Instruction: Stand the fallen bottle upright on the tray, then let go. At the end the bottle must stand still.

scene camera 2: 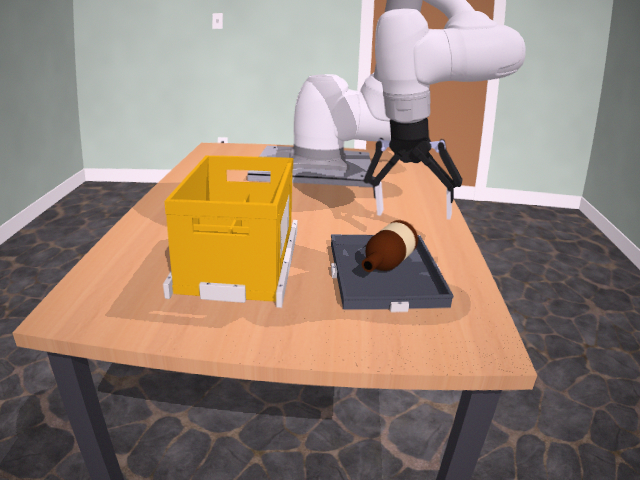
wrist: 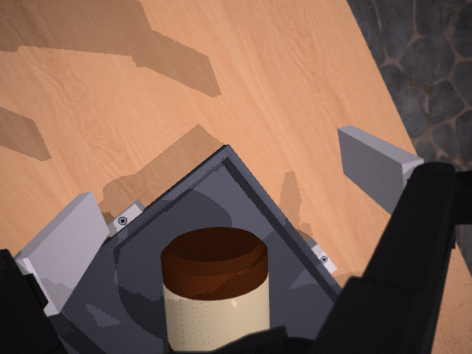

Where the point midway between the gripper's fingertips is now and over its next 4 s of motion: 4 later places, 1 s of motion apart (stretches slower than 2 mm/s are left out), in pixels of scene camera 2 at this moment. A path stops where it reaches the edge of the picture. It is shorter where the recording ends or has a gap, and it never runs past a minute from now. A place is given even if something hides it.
My gripper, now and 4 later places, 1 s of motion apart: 414,214; 408,237; 407,234; 407,221; 397,234
